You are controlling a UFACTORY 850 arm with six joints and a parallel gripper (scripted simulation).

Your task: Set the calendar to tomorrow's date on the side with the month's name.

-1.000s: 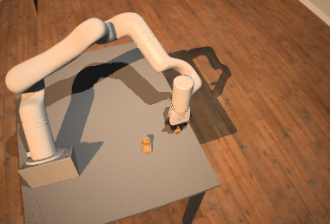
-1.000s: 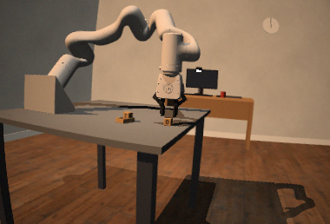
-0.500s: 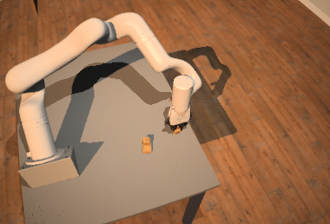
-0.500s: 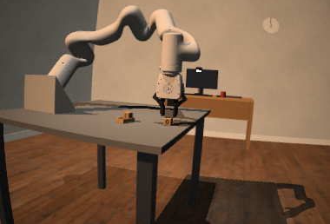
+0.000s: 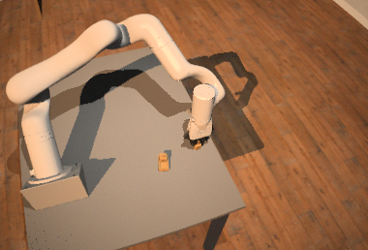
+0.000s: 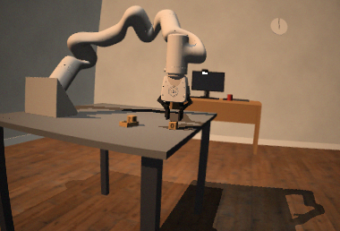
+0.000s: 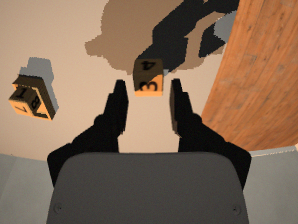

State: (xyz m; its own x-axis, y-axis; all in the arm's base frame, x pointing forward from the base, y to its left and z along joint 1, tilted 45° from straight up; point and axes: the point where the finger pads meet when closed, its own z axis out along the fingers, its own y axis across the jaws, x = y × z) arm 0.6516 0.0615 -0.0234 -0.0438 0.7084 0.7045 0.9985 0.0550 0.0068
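Now: the orange cube 4 cm below my hand. The rest, counted from my hand: calendar cube 17 cm behind, 3 cm to the right, 3 cm below; orange tray 17 cm behind, 4 cm to the right, 5 cm below.
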